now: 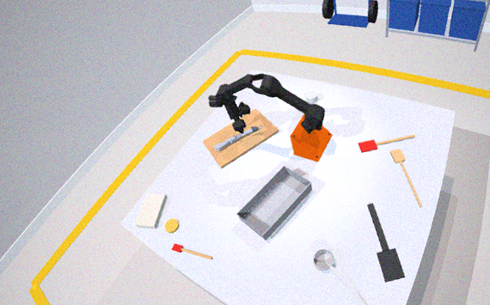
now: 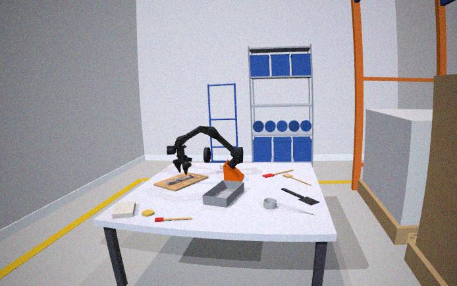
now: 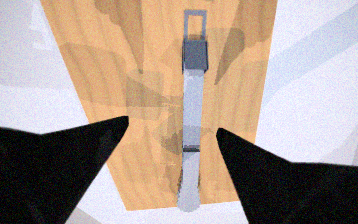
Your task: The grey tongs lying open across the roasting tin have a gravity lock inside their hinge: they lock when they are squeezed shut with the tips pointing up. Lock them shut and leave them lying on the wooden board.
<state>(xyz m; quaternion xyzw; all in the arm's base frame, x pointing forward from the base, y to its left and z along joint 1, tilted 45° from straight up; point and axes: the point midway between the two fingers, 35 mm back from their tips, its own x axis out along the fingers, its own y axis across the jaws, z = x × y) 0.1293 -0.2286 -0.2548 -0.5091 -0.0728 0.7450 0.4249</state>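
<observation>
The wooden board is 50 mm below my gripper tip, 20 mm ahead of it and 10 mm to the right of it. From my gripper tip the other things lie so: yellow disc (610 mm ahead, 50 mm to the left, 50 mm below); then grey roasting tin (410 mm to the left, 260 mm ahead, 30 mm below); then pale block (620 mm ahead, 110 mm to the right, 40 mm below).
</observation>
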